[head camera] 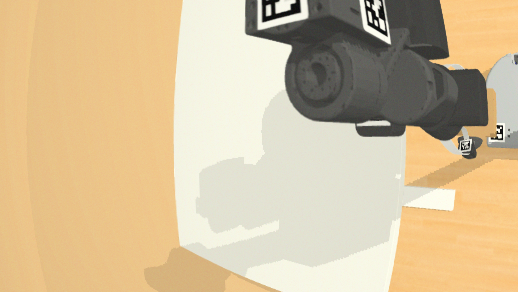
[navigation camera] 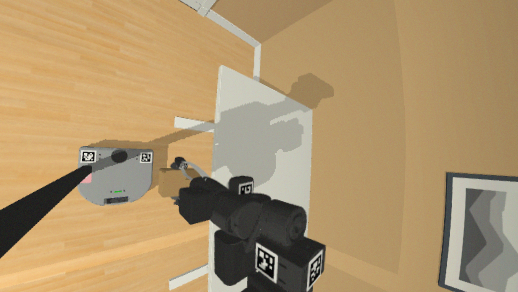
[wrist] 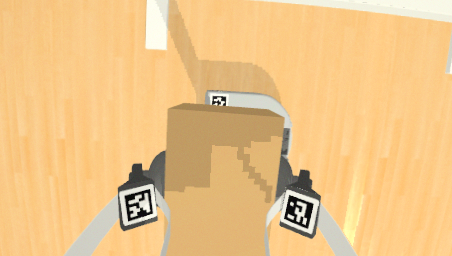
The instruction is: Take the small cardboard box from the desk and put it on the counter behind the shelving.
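Seen in the pictures: gripper, between the fingertips: [navigation camera: 176, 179] [wrist: 221, 171]; robot's base, origin of its link: [navigation camera: 119, 155].
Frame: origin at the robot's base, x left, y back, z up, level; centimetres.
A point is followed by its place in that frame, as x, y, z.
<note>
The small cardboard box [head camera: 492, 107] @(-8.3, 2.8, 86.3) [navigation camera: 170, 182] @(-9.6, 1.9, 86.3) [wrist: 225, 150] @(-15.2, 2.4, 86.3) is tan and held off the desk, beyond its long edge and over the floor beside the robot's base. My gripper [navigation camera: 178, 181] @(-12.3, 2.3, 81.4) [wrist: 221, 171] @(-12.3, 2.3, 81.4) is shut on the box, with one finger pad against each side. In the head camera view the wrist hides most of the box and one finger. The white desk [head camera: 220, 110] @(-79.2, 4.9, 72.0) [navigation camera: 240, 90] @(-38.5, -32.0, 72.0) [wrist: 410, 5] @(-28.6, 21.8, 72.0) lies under the wrist. The counter and the shelving do not show.
My grey base [head camera: 506, 90] @(-8.9, 13.7, 16.0) [navigation camera: 115, 172] @(1.4, 8.4, 16.0) [wrist: 250, 100] @(-14.5, 10.7, 16.0) stands on the wooden floor close to the box. White desk legs [head camera: 435, 198] [navigation camera: 192, 123] [wrist: 156, 30] reach down beside it. A tan wall [navigation camera: 350, 150] @(-109.1, -9.5, 97.1) runs along the desk's far side, with a framed picture [navigation camera: 449, 220] @(-106.7, 22.5, 143.4).
</note>
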